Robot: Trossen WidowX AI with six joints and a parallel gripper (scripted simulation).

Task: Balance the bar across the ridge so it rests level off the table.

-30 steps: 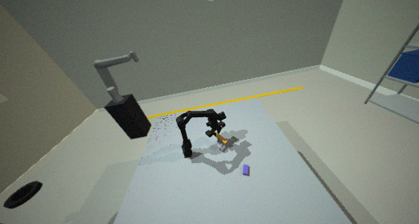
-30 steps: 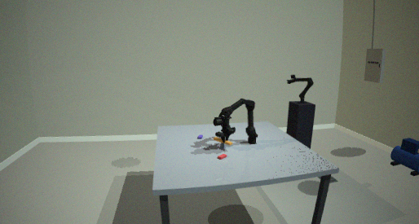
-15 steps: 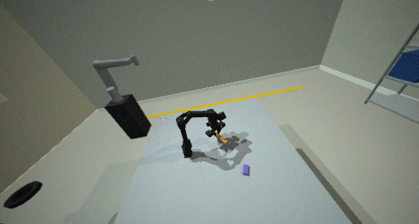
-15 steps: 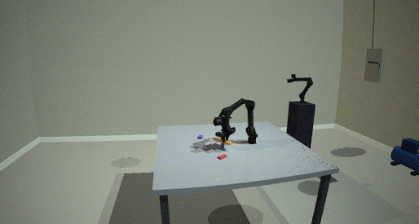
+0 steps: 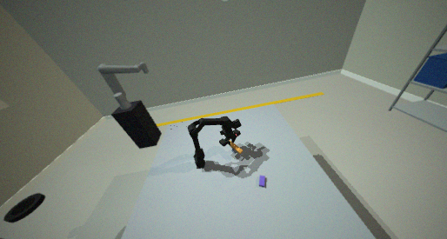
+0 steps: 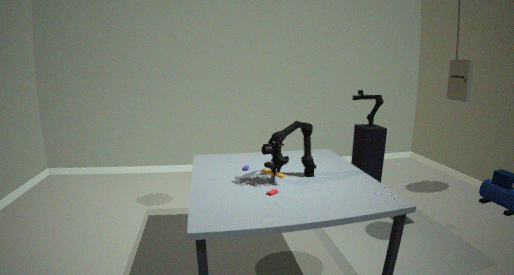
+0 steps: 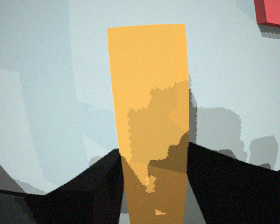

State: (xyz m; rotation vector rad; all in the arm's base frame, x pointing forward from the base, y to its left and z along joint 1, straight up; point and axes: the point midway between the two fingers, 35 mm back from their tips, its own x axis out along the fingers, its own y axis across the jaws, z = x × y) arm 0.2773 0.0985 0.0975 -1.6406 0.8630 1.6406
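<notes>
The orange bar lies 20 mm to the right of my gripper tip and 20 mm ahead of it. Round my gripper tip: small purple block: 320 mm to the right, 160 mm ahead, 50 mm below; then small red block: 160 mm to the left, 60 mm ahead, 50 mm below.
</notes>
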